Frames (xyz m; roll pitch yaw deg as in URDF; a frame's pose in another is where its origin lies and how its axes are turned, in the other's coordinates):
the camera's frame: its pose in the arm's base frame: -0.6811 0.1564 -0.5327 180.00 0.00 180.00
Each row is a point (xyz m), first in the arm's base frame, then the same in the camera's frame.
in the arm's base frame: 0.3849 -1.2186 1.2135
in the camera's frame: -1.0660 -1.3750 -1.7462
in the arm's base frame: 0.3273 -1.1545 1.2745
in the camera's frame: -1.0084 -1.3109 -1.8072
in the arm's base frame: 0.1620 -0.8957 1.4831
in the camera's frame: -0.8431 -1.0521 -2.0158
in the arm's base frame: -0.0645 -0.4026 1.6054
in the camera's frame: -0.6166 -0.5590 -2.1381
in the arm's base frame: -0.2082 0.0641 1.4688
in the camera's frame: -0.4729 -0.0923 -2.0015
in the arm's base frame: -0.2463 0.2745 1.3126
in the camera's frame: -0.4348 0.1181 -1.8453
